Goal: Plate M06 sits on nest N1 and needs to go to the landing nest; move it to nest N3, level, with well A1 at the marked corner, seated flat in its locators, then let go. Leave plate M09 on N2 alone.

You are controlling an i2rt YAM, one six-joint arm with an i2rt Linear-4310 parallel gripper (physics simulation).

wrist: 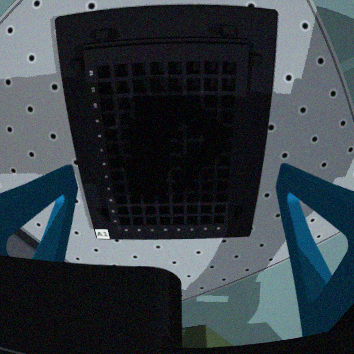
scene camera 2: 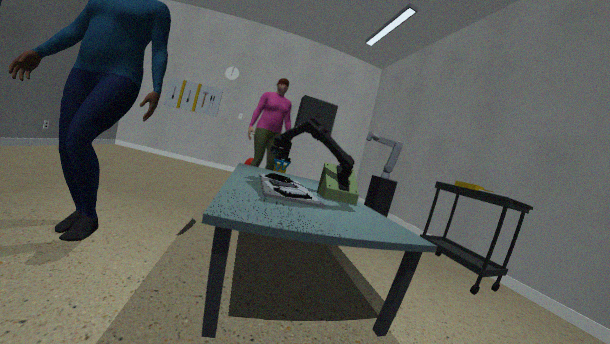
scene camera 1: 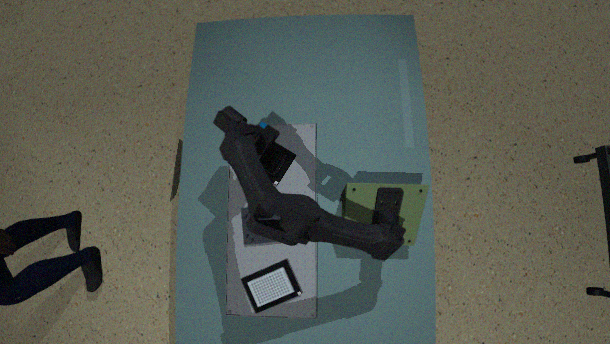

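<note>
A black multiwell plate sits in a black nest at the far end of the pale perforated board. The nest's white A1 tag shows at the lower left in the wrist view. A white multiwell plate sits in a black nest at the near end. A grey nest in the middle is mostly hidden by the arm. My gripper is open and empty, above the black plate, its blue fingers wide either side. Plate names are not readable.
The arm's base stands on a green block right of the board, and its elbow arches over the middle nest. The blue-green table carries both. A person in blue stands left of the table; a dark cart stands right.
</note>
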